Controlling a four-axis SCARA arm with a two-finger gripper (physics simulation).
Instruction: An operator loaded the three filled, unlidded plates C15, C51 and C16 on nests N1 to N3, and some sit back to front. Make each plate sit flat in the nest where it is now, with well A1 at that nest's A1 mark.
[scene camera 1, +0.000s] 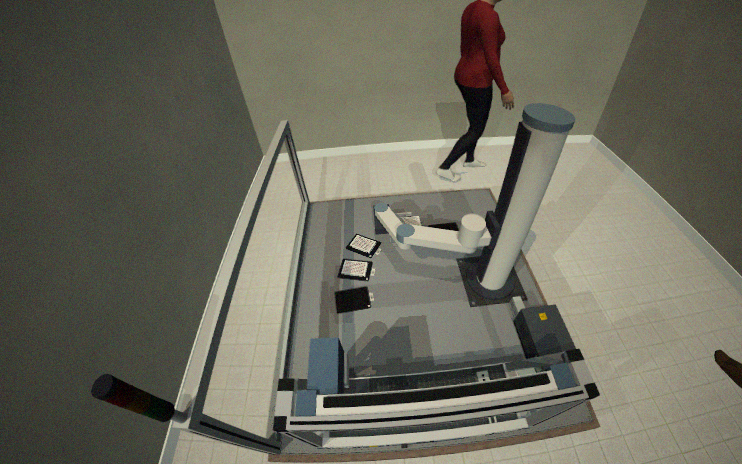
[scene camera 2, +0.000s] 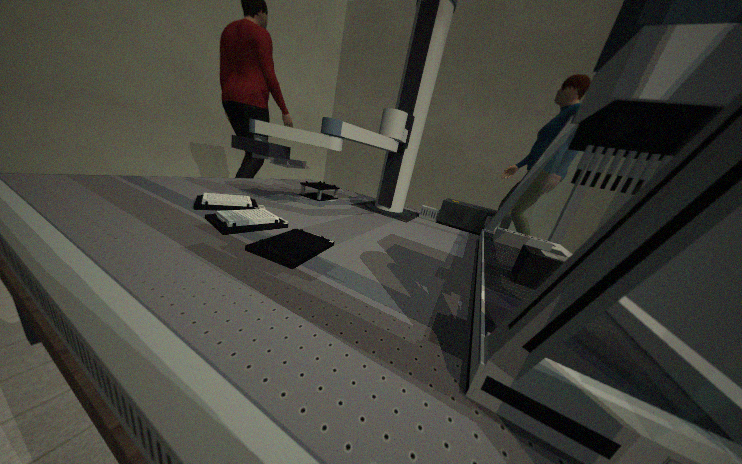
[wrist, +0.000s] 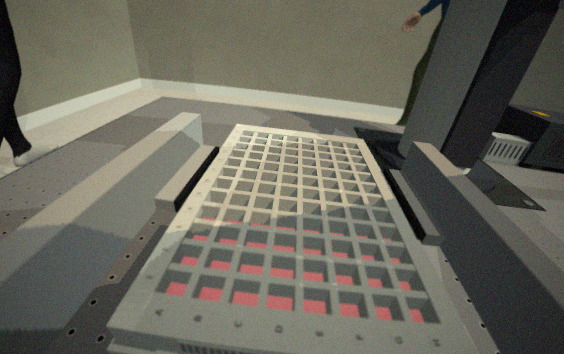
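Note:
My gripper (scene camera 1: 403, 218) (scene camera 2: 287, 161) (wrist: 303, 146) is shut on a pale plate with red-filled wells (scene camera 1: 413, 220) (wrist: 300, 215), held in the air beside a raised black stand (scene camera 1: 444, 225) (scene camera 2: 320, 186). Letters A to H run along its near edge in the wrist view, A at left; its name is not readable. A second plate (scene camera 1: 363, 244) (scene camera 2: 225, 199) lies on the farthest black nest (scene camera 2: 199, 205). A third plate (scene camera 1: 355, 268) (scene camera 2: 251, 216) lies on the middle nest (scene camera 2: 218, 225). The nearest nest (scene camera 1: 352, 299) (scene camera 2: 290, 247) bears no plate. Well marks on both lying plates are too small to read.
The arm's column (scene camera 1: 519, 213) (scene camera 2: 413, 109) stands right of the stand. A dark box (scene camera 1: 544, 329) (scene camera 2: 462, 214) and a blue box (scene camera 1: 323, 363) stand nearer the front frame. A framed panel (scene camera 1: 246, 240) edges the left side. A person in red (scene camera 1: 481, 49) (scene camera 2: 246, 65) is behind the table.

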